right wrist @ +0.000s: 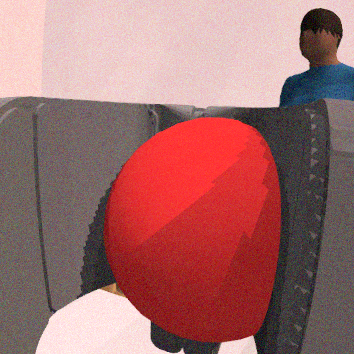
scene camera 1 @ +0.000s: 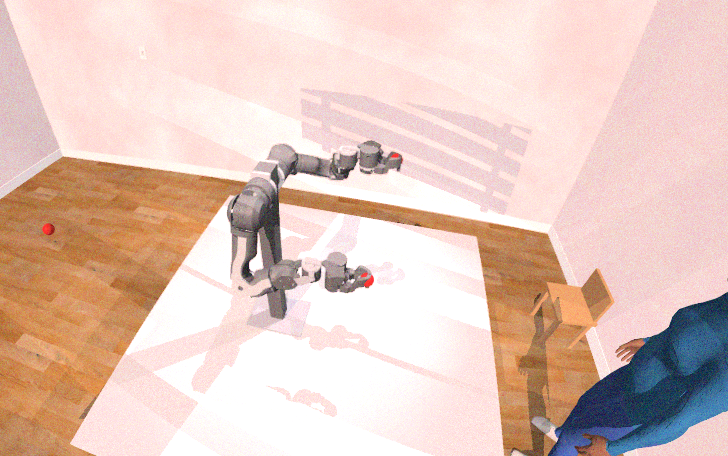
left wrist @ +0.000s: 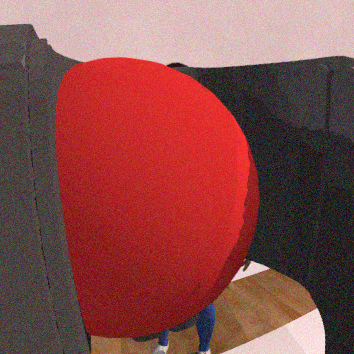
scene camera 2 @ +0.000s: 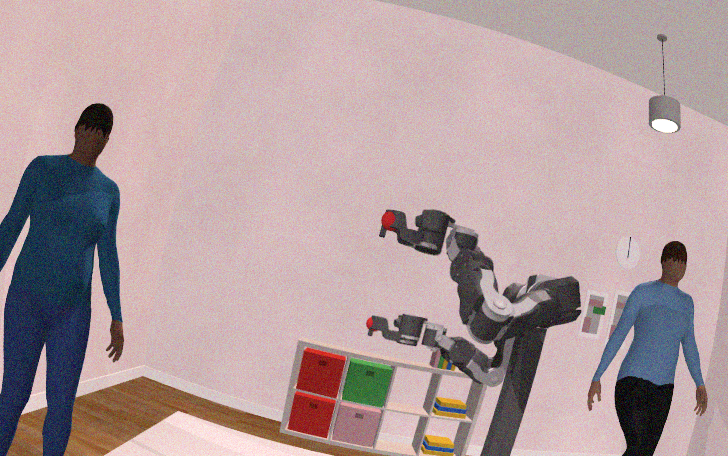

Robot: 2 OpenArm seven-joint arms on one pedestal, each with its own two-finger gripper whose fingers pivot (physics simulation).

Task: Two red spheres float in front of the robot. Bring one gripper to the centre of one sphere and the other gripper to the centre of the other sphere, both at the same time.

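One red sphere [scene camera 1: 395,156] [scene camera 2: 388,219] [left wrist: 150,200] is at the fingertips of my left gripper [scene camera 1: 397,161] [scene camera 2: 385,223]. In the left wrist view the left finger covers or cuts its left side, and its right edge reaches the dark right finger. The other red sphere [scene camera 1: 368,281] [scene camera 2: 369,322] [right wrist: 200,225] is at the fingertips of my right gripper [scene camera 1: 365,279] [scene camera 2: 371,325]. In the right wrist view it sits between the fingers, its right side cut by the right finger. Both grippers are shut, with the spheres overlapping their fingers; the fingertips are partly hidden.
Another red ball [scene camera 1: 48,229] shows at the far left of scene camera 1. A wooden chair [scene camera 1: 572,303] and a person in blue [scene camera 1: 660,365] [scene camera 2: 75,230] are in front of the robot. A shelf unit [scene camera 2: 343,347] and a second person [scene camera 2: 652,327] show in scene camera 2.
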